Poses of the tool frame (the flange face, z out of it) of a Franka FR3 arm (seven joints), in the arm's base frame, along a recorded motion.
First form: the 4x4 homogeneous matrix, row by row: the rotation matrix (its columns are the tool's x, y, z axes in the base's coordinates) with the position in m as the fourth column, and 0 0 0 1 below. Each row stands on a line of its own.
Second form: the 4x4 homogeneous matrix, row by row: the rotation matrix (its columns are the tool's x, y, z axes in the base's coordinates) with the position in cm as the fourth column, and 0 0 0 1 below. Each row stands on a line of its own. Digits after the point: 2 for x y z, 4 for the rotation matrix.
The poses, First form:
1:
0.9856, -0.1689, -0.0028, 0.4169
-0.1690, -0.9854, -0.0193, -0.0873
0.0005, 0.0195, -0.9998, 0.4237
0, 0, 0, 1
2:
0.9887, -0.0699, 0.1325, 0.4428
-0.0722, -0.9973, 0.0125, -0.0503
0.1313, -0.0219, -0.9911, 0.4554
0, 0, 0, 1
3:
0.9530, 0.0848, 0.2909, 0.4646
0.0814, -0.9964, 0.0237, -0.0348
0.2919, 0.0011, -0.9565, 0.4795
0, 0, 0, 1
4:
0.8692, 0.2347, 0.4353, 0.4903
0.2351, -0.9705, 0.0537, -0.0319
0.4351, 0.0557, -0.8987, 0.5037
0, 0, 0, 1
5:
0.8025, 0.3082, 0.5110, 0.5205
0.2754, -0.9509, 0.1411, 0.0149
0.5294, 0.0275, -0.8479, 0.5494
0, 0, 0, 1
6:
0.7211, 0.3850, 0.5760, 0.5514
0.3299, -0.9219, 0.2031, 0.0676
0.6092, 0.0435, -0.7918, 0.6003
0, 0, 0, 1
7:
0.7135, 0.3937, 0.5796, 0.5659
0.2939, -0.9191, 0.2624, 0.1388
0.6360, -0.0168, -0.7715, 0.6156
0, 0, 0, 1
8:
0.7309, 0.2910, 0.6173, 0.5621
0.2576, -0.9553, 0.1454, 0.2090
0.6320, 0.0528, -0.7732, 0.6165
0, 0, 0, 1
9:
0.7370, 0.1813, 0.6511, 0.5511
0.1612, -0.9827, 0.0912, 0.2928
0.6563, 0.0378, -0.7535, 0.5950
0, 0, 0, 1
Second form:
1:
0.9856, -0.1689, -0.0028, 41.69
-0.1690, -0.9854, -0.0193, -8.73
0.0005, 0.0195, -0.9998, 42.37
0, 0, 0, 1

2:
0.9887, -0.0699, 0.1325, 44.28
-0.0722, -0.9973, 0.0125, -5.03
0.1313, -0.0219, -0.9911, 45.54
0, 0, 0, 1

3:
0.9530, 0.0848, 0.2909, 46.46
0.0814, -0.9964, 0.0237, -3.48
0.2919, 0.0011, -0.9565, 47.95
0, 0, 0, 1

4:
0.8692, 0.2347, 0.4353, 49.03
0.2351, -0.9705, 0.0537, -3.19
0.4351, 0.0557, -0.8987, 50.37
0, 0, 0, 1

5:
0.8025, 0.3082, 0.5110, 52.05
0.2754, -0.9509, 0.1411, 1.49
0.5294, 0.0275, -0.8479, 54.94
0, 0, 0, 1

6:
0.7211, 0.3850, 0.5760, 55.14
0.3299, -0.9219, 0.2031, 6.76
0.6092, 0.0435, -0.7918, 60.03
0, 0, 0, 1

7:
0.7135, 0.3937, 0.5796, 56.59
0.2939, -0.9191, 0.2624, 13.88
0.6360, -0.0168, -0.7715, 61.56
0, 0, 0, 1

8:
0.7309, 0.2910, 0.6173, 56.21
0.2576, -0.9553, 0.1454, 20.90
0.6320, 0.0528, -0.7732, 61.65
0, 0, 0, 1

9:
0.7370, 0.1813, 0.6511, 55.11
0.1612, -0.9827, 0.0912, 29.28
0.6563, 0.0378, -0.7535, 59.50
0, 0, 0, 1

